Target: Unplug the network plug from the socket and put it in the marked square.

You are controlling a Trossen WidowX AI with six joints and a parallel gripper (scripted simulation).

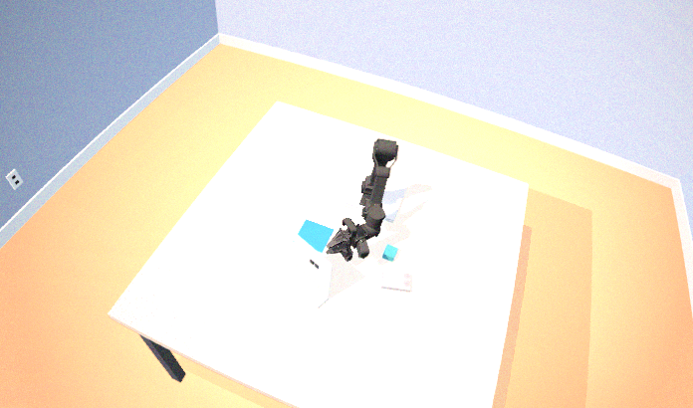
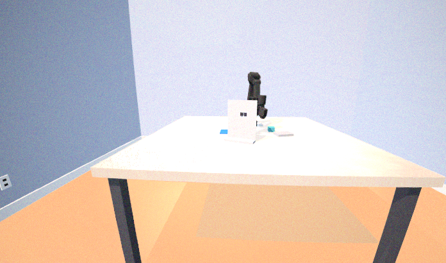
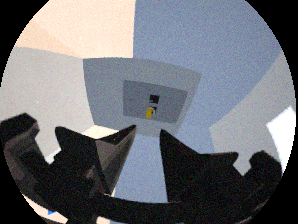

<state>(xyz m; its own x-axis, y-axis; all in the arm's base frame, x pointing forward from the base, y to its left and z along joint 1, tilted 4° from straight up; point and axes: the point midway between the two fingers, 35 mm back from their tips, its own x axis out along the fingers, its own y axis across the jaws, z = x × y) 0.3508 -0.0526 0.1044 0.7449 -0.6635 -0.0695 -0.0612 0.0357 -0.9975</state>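
My gripper tip is now 50 mm short of the network plug and 20 mm to the left of it. The rest, counted from my gripper tip: cyan cube: 150 mm behind, 210 mm to the left, 130 mm below; white upright panel: 70 mm ahead, 30 mm to the right, 50 mm below; blue marked square: 140 mm behind, 90 mm to the right, 150 mm below.
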